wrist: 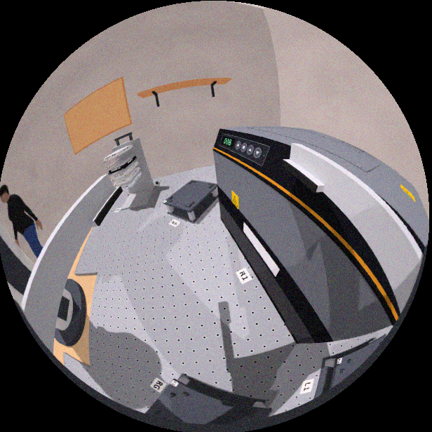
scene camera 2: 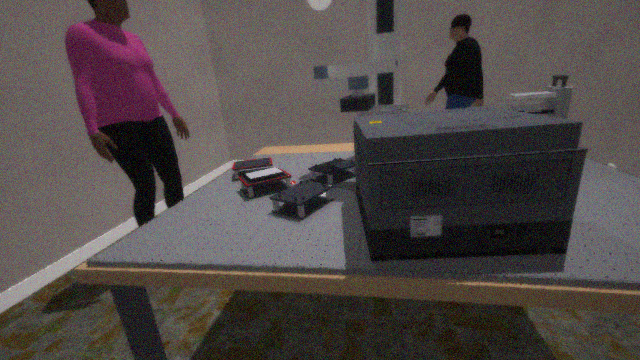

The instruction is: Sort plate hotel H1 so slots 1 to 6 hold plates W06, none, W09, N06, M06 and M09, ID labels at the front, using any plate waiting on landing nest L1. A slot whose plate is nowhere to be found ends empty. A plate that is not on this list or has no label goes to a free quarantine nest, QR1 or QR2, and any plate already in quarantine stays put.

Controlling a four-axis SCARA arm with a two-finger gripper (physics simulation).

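Frame: origin at the arm's base, x left, y up, z ahead, level; metres.
Where they show: gripper, between the fingertips: (scene camera 2: 409,109).
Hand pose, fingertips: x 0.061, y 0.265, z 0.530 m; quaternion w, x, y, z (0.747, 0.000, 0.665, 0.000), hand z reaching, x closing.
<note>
Things, the pixels of their top centre, and the offset from my fingertips.
- Landing nest L1, centre of its top: (scene camera 2: 301,187) dx -0.331, dy -0.192, dz +0.190 m
- red-edged quarantine nest, centre of its top: (scene camera 2: 264,174) dx -0.509, dy -0.196, dz +0.037 m
- white plate, centre of its top: (scene camera 2: 263,172) dx -0.509, dy -0.188, dz +0.037 m
- big grey machine, centre of its top: (scene camera 2: 438,118) dx +0.040, dy +0.002, dz +0.263 m
- Nest RG, centre of its top: (scene camera 2: 333,162) dx -0.269, dy -0.192, dz -0.084 m
Plate hotel H1 (wrist: 142,162) (scene camera 2: 564,102) is a grey tower with a top handle. In the wrist view it holds several white plates (wrist: 120,155) and a dark one (wrist: 122,165); their IDs are unreadable. My gripper (wrist: 196,160) is open and empty, its fingers spread wide above the table, away from the hotel. Landing nest L1 (wrist: 357,364) (scene camera 2: 300,192) bears no plate on the part that shows. In scene camera 2, one red-edged quarantine nest (scene camera 2: 252,189) bears a white plate (scene camera 2: 264,173); the other (scene camera 2: 252,163) behind it shows a dark top. I cannot tell which is QR1.
A big grey machine (wrist: 265,200) (scene camera 2: 470,190) with an orange stripe stands behind label R1 (wrist: 243,275). An empty dark nest (wrist: 192,194) stands between it and the hotel. Nest RG (wrist: 200,402) (scene camera 2: 332,166) is near the wrist view's bottom. A round dark device (wrist: 75,330) lies lower left.
</note>
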